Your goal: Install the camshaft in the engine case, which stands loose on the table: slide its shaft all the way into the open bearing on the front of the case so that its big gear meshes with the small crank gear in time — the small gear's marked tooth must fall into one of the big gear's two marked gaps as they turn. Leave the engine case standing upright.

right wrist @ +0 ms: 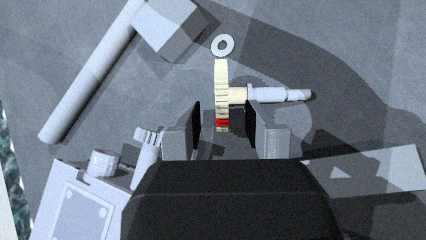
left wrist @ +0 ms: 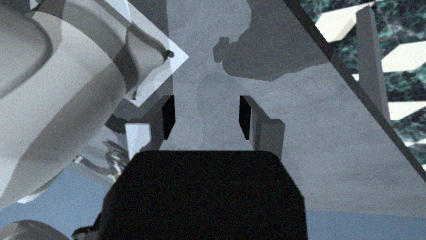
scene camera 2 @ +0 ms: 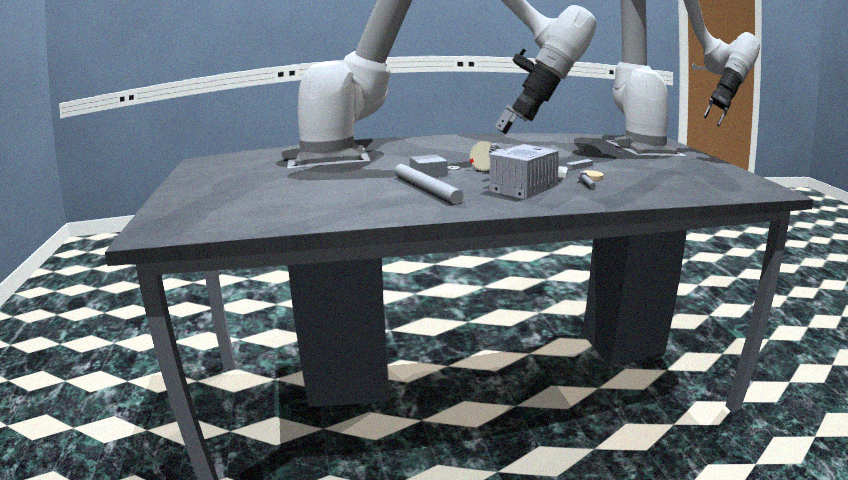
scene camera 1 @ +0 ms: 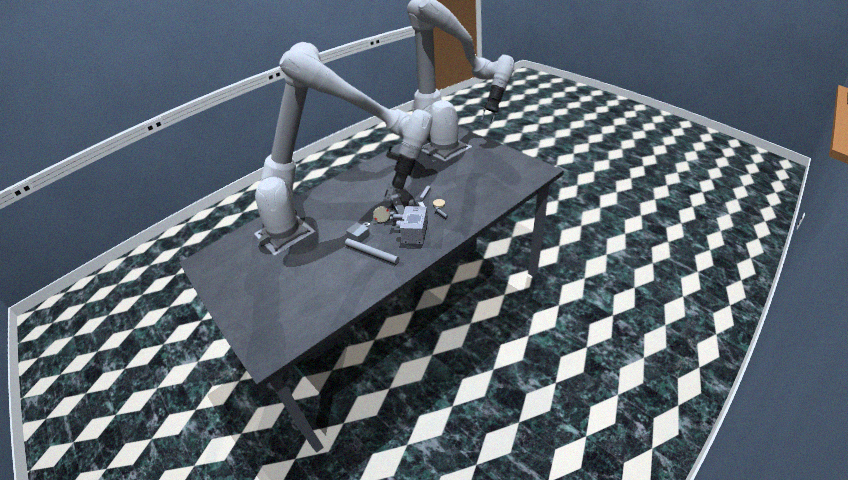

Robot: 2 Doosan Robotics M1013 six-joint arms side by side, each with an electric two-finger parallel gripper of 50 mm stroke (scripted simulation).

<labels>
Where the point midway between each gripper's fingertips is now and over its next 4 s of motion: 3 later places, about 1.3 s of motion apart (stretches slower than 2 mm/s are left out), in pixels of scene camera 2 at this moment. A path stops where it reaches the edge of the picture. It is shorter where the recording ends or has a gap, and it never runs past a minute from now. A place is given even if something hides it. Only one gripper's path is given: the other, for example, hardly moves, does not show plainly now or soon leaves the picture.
My right gripper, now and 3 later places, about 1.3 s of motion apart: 500,130; 488,150; 487,128; 482,122
</labels>
